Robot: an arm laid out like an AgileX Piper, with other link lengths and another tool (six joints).
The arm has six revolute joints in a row. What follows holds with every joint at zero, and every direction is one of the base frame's. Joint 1 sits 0.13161 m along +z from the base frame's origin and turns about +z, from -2.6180 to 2.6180 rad. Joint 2 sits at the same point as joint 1 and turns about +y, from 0.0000 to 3.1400 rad. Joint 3 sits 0.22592 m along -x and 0.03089 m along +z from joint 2 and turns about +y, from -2.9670 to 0.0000 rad. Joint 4 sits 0.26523 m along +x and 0.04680 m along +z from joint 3 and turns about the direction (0.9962, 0, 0.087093), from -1.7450 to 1.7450 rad. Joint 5 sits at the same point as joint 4 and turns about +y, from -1.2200 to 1.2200 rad. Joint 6 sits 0.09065 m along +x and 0.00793 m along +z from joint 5 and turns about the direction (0.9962, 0, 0.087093), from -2.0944 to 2.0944 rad. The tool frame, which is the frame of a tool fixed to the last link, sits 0.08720 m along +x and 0.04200 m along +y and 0.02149 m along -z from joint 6; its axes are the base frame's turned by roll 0.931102, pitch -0.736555 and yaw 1.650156 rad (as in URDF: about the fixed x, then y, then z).
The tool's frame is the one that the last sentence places.
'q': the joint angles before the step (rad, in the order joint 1, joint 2, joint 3, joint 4, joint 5, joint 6). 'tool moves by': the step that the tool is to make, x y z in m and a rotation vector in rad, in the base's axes. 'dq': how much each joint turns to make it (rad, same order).
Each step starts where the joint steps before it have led.
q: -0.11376, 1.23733, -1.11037, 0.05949, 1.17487, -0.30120
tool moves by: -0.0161, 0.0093, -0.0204, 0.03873, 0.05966, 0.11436
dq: 0.00010, -0.00335, 0.08026, 0.07185, -0.00200, -0.12697
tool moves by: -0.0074, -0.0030, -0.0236, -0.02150, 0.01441, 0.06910
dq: -0.00032, -0.00012, 0.08370, 0.00009, -0.06257, -0.08111
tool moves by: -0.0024, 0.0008, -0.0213, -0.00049, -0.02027, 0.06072
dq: 0.00027, 0.00016, 0.08040, 0.02793, -0.09115, -0.08360
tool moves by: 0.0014, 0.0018, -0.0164, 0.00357, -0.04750, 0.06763
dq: 0.00004, 0.00005, 0.06500, 0.04684, -0.09786, -0.10457
